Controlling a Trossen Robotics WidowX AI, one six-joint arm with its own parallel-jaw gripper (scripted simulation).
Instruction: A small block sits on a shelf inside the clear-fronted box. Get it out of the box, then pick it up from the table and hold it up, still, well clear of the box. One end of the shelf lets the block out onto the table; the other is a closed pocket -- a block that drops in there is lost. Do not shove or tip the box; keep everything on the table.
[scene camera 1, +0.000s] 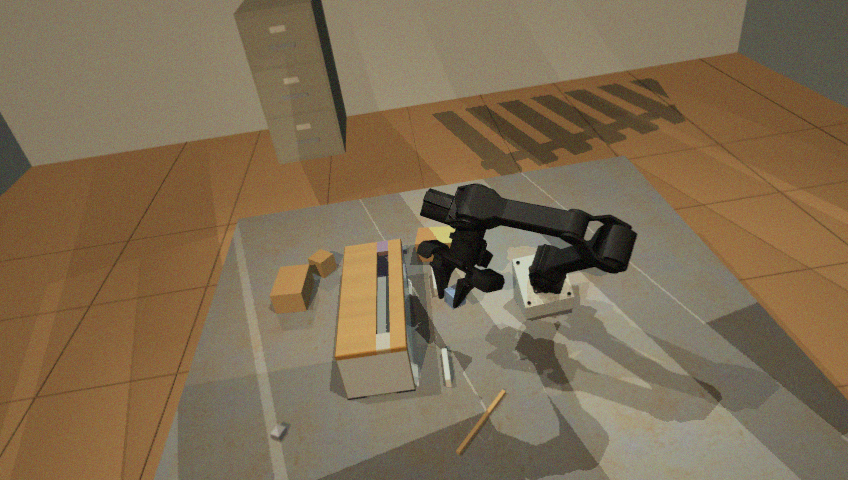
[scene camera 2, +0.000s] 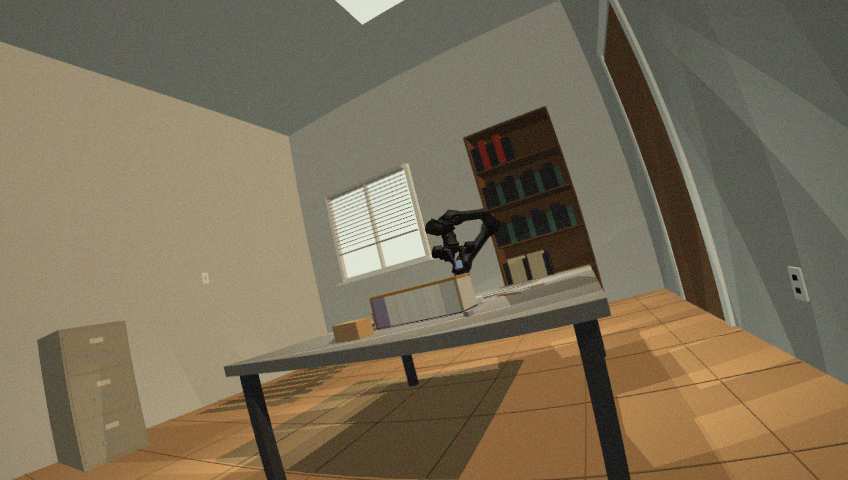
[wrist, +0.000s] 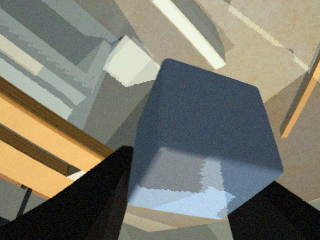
I see my gripper (scene camera 1: 447, 302) and a long box (scene camera 1: 374, 352).
The long box also shows in the wrist view (wrist: 79, 92). My gripper shows as well in scene camera 2 (scene camera 2: 459, 265) and in the wrist view (wrist: 179, 161).
